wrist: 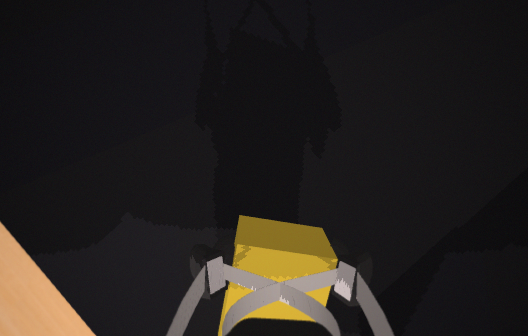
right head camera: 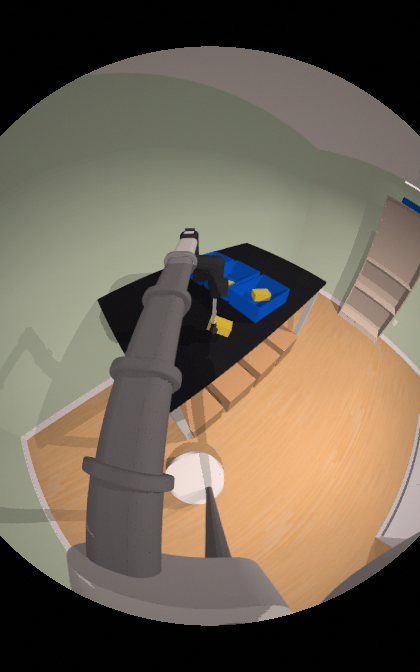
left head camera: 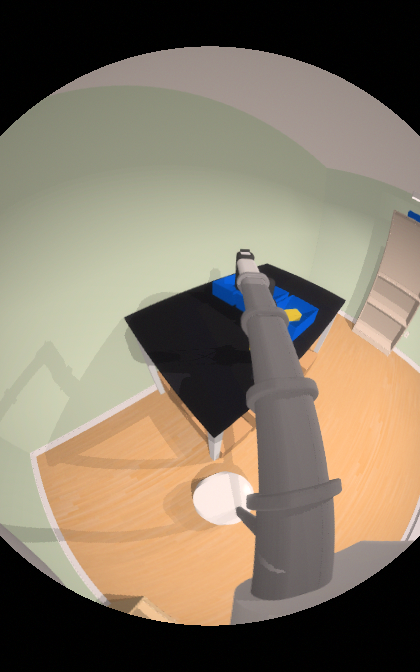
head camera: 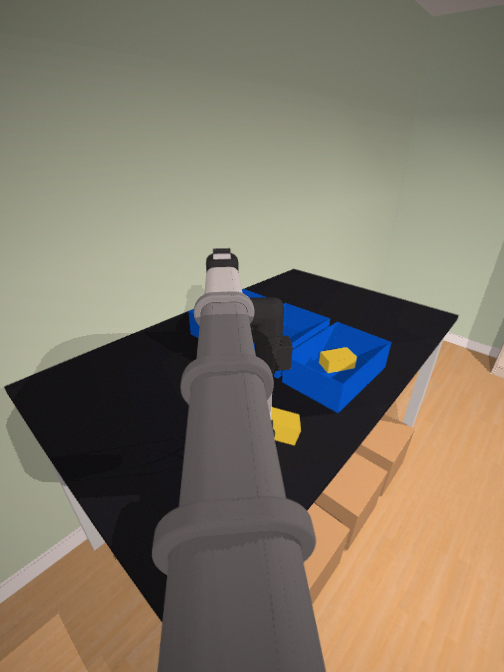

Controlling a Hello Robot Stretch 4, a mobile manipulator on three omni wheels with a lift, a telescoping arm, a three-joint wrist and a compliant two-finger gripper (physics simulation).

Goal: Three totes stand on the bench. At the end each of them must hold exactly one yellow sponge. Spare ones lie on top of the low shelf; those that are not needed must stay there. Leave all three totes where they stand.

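Places are measured from the robot's base along level axes (x back, y up, z left), in metres.
Pixels of known places: gripper, fingertip midpoint: [wrist: 278,256] [right head camera: 213,325]; robot's base at its link origin: [right head camera: 195,476] [left head camera: 222,497].
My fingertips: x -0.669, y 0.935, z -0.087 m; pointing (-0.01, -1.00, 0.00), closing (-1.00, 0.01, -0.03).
Ahead of a thing's pixels: the offset from my fingertips to its middle. Level surfaces: height alone.
My gripper [right head camera: 214,328] [wrist: 278,256] is shut on a yellow sponge {dz -0.027, dx +0.006, dy +0.013 m} [head camera: 286,426] [right head camera: 223,326] [wrist: 285,260] and holds it above the black bench {dy -0.048 m} [head camera: 108,401] [left head camera: 185,330] [right head camera: 295,280], in front of the totes. The nearest blue tote {dz -0.262, dx -0.254, dy +0.001 m} [head camera: 314,388] [right head camera: 245,306] holds a yellow sponge {dz -0.280, dx -0.299, dy -0.023 m} [head camera: 337,359] [left head camera: 294,315] [right head camera: 260,294]. The middle blue tote {dz -0.114, dx -0.425, dy +0.001 m} [head camera: 309,319] [right head camera: 243,271] shows part of a sponge {dz -0.079, dx -0.377, dy -0.023 m} [right head camera: 230,283] in the right head view. The far blue tote {dz +0.042, dx -0.585, dy +0.001 m} [left head camera: 223,290] is partly behind the arm; its inside is hidden. The low shelf's top with the spares does not show.
Brown boxes [head camera: 355,483] [right head camera: 232,387] stand under the bench's right edge. A round white stool [left head camera: 222,497] [right head camera: 196,477] stands on the floor near the robot. A pale shelf unit [left head camera: 392,275] [right head camera: 381,262] stands at the right wall. The telescoping arm [head camera: 233,450] reaches over the bench.
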